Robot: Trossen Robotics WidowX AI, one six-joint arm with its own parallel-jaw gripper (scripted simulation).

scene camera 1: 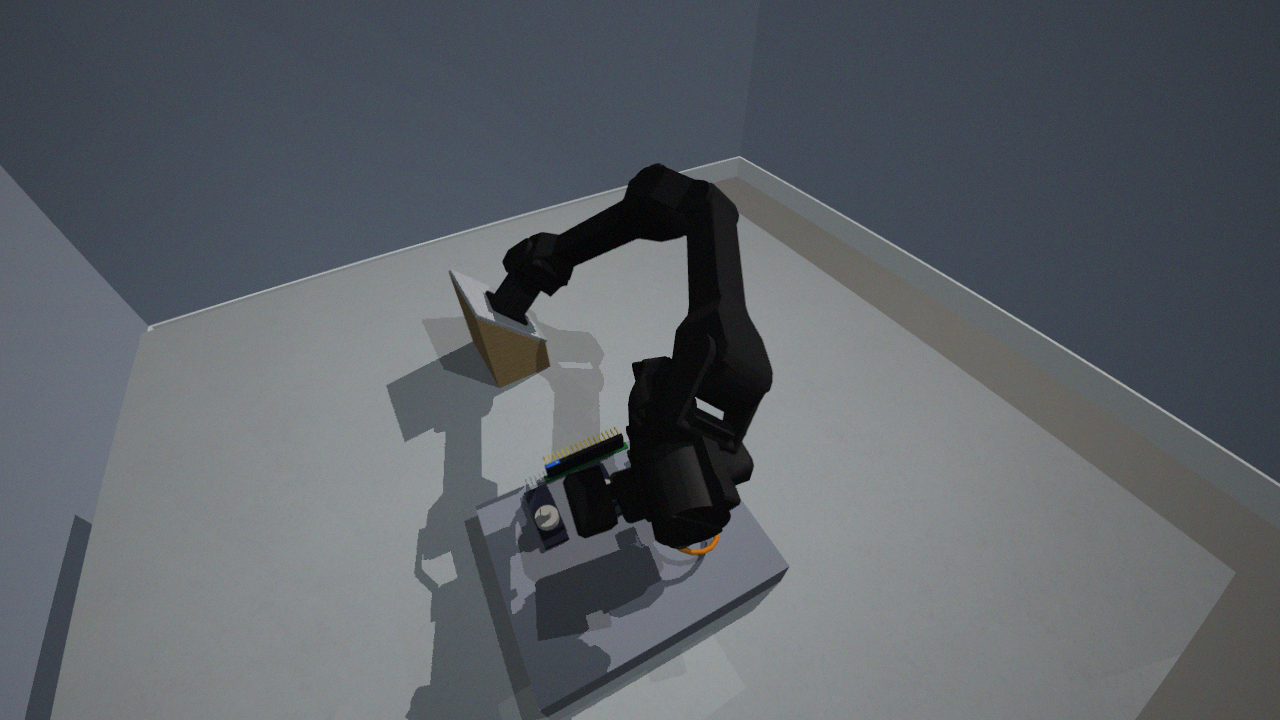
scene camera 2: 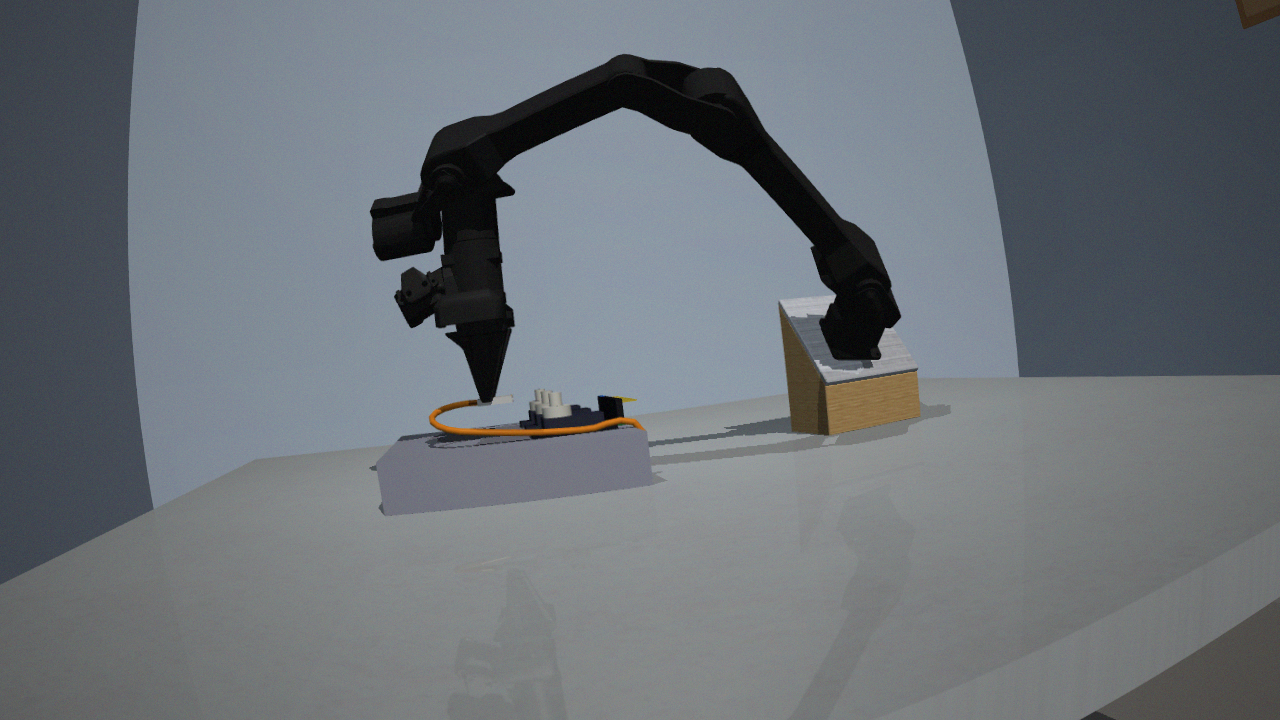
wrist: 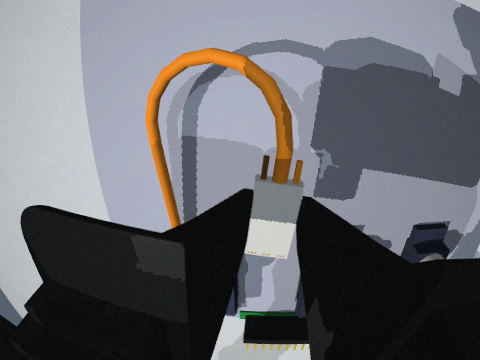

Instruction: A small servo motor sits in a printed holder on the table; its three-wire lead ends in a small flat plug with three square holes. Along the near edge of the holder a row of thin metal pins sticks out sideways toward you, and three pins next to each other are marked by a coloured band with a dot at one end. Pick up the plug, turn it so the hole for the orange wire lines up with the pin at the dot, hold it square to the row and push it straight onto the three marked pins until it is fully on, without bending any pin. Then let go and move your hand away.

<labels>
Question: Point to a grey holder block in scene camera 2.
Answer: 420, 473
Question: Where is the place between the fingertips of the gripper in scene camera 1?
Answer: At 657, 514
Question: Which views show the gripper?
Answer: Scene camera 1, scene camera 2 and the wrist view: all of them.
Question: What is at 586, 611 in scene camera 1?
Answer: A grey holder block.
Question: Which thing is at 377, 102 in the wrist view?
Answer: A grey holder block.
</labels>
